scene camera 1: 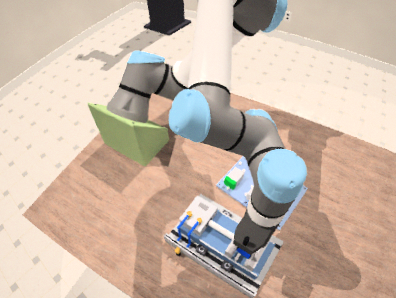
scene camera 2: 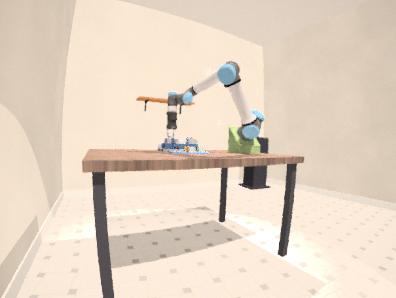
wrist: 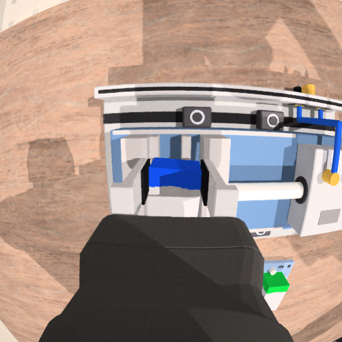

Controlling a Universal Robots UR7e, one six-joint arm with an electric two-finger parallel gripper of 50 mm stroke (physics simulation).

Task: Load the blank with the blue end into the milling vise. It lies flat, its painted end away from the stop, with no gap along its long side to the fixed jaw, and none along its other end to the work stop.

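Observation:
The milling vise (scene camera 1: 212,239) (scene camera 2: 175,146) (wrist: 260,159) has a blue bed. In the wrist view a light jaw block (wrist: 215,150) stands on the screw rod's side, and another jaw block (wrist: 135,147) stands opposite at the left. My gripper (scene camera 1: 244,249) (scene camera 2: 170,137) (wrist: 174,172) points down over the vise, shut on the blank with the blue end (scene camera 1: 243,253) (wrist: 175,171). The black finger pads press on its two long sides. Its blue end points toward the slotted rail, and its pale body runs back under the gripper. The other end, the work stop and any gap at the jaws are hidden.
A light blue tray (scene camera 1: 225,187) (wrist: 285,264) stands beside the vise with a green-ended blank (scene camera 1: 233,178) (wrist: 275,286) on it. Blue pipes (scene camera 1: 191,235) (wrist: 336,145) rise at the vise's drive housing. A green block (scene camera 1: 127,137) (scene camera 2: 243,142) stands by the arm's base.

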